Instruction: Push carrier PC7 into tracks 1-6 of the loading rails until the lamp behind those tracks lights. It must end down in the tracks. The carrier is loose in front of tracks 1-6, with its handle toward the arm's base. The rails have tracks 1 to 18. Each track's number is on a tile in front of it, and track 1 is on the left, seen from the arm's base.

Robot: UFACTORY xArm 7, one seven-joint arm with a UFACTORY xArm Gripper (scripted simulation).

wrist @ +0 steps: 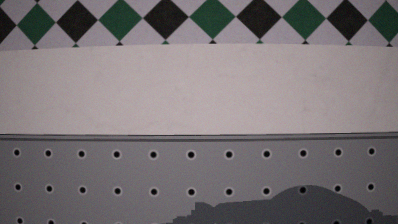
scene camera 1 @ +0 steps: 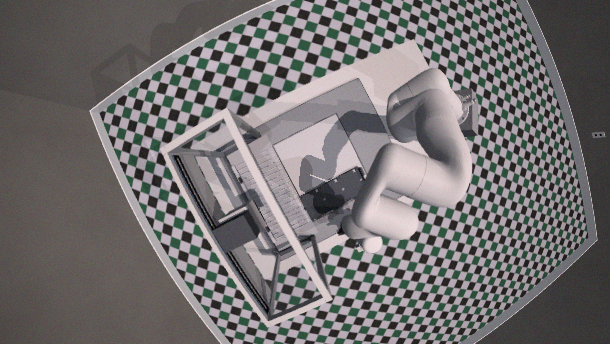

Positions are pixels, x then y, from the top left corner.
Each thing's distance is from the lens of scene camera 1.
carrier PC7 (scene camera 1: 344, 188): 100 cm
